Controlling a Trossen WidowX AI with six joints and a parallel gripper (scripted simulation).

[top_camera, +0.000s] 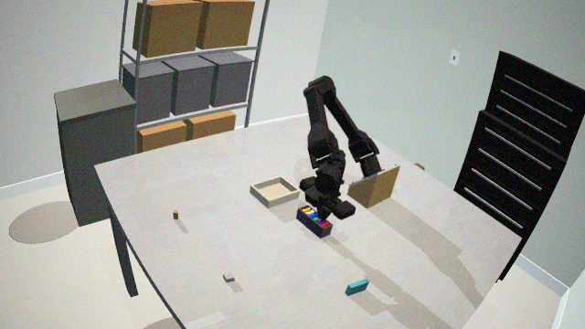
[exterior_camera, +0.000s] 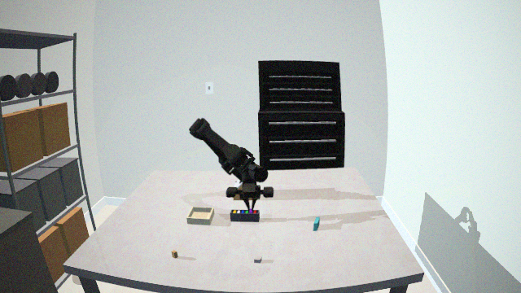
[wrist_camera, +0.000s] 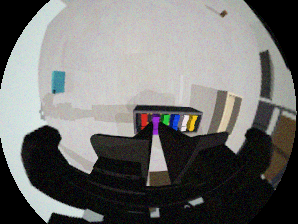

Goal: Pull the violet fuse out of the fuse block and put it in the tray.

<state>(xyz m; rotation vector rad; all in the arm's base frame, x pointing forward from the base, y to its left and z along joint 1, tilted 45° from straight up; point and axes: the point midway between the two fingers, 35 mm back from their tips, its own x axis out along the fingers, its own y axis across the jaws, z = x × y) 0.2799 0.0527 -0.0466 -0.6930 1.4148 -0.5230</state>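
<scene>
My gripper tip is 2 cm short of the beige tray, 22 cm to the left of it and 4 cm above it. Round my gripper tip: teal block 8 cm ahead, 27 cm to the left, 2 cm below; then violet fuse 1 cm below; then small grey cube 36 cm ahead, 8 cm to the left, 4 cm below.
</scene>
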